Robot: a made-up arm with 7 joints.
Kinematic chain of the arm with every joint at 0, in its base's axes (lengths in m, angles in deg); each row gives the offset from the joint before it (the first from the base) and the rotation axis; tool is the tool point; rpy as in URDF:
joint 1: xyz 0 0 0.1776 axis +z
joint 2: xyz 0 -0.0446 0.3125 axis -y
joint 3: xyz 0 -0.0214 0.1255 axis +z
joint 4: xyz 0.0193 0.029 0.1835 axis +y
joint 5: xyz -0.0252 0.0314 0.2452 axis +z
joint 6: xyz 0 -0.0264 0.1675 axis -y
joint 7: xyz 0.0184 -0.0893 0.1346 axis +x
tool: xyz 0 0 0 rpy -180 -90 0
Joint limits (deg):
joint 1: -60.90..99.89
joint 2: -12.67..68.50
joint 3: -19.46..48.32
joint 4: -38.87..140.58
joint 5: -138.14..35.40
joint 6: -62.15..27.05
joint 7: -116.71..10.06
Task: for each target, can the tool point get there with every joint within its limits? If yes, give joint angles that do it. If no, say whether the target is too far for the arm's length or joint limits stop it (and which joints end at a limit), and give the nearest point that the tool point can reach.
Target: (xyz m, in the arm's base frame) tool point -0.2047 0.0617 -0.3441
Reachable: no: joint limits stop it (at a limit: joint 1, joint 2, joint 4, joint 5) | nearest point -0.1576 0.1456 0.2861 | short by 0.637 m
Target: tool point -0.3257 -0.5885 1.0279
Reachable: yes | joints 53.07 46.21 17.30 4.34 -87.07 -17.93 -53.34
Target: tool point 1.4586 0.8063 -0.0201
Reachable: no: too far | nearest point 0.5329 0.2946 0.5245 | short by 1.190 m
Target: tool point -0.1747 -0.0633 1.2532
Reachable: yes | joints 26.40 35.28 27.15 49.73 -90.03 -50.38 -2.04
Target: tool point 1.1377 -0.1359 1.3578
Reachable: no: too far | nearest point 0.5971 -0.0713 1.0574 | short by 0.622 m
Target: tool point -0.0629 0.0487 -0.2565
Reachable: no: joint limits stop it (at a limit: joint 1, joint 2, joint 4, joint 5) | nearest point -0.0950 0.1822 0.2794 | short by 0.553 m
